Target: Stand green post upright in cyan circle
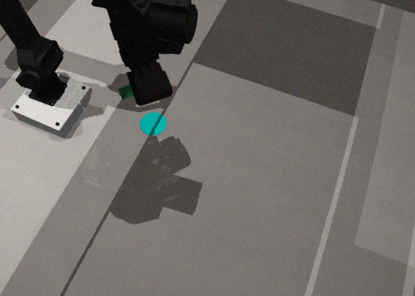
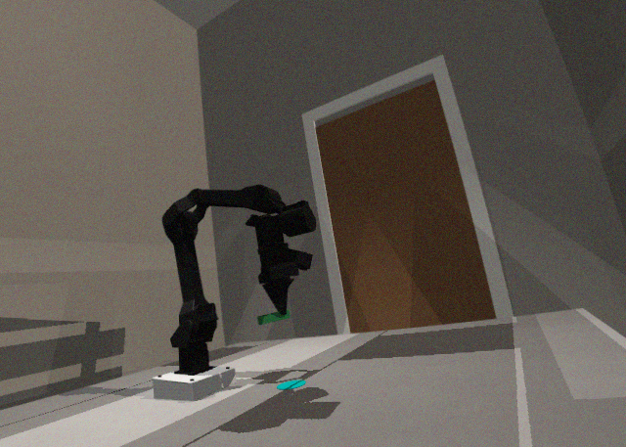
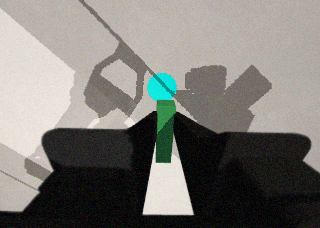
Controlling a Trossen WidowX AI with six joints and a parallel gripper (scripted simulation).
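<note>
The cyan circle is 14 cm below my gripper tip. The rest, counted from my gripper tip: green post 2 cm behind, 1 cm to the right.
</note>
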